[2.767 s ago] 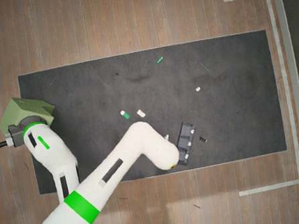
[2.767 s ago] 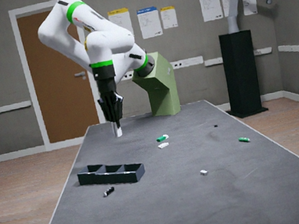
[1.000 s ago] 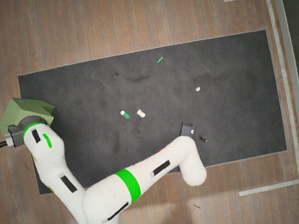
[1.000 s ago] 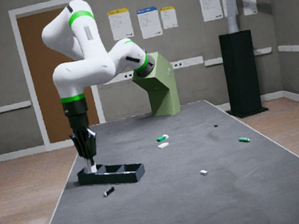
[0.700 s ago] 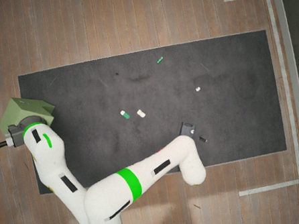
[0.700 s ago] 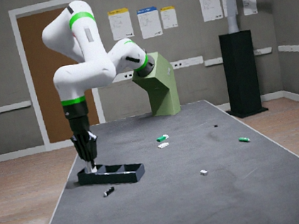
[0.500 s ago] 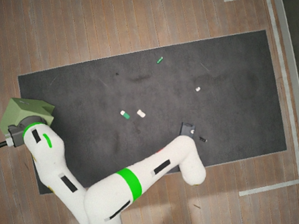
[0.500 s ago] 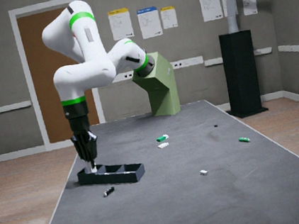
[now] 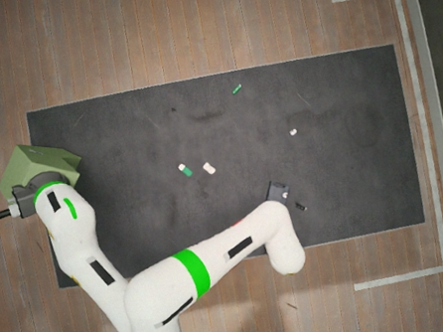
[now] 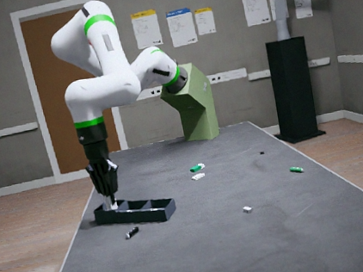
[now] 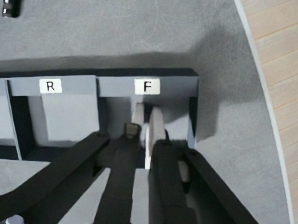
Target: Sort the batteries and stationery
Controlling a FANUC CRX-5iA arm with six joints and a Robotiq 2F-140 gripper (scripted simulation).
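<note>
Right now the tray is 50 mm ahead of my hand, 60 mm to the left of it and 30 mm below it. From my hand the other things lie so: black battery 180 mm ahead, 30 mm to the left, 40 mm below; green-and-white block 250 mm behind, 390 mm to the left, 40 mm below; white eraser-like piece 140 mm behind, 350 mm to the left, 40 mm below.
</note>
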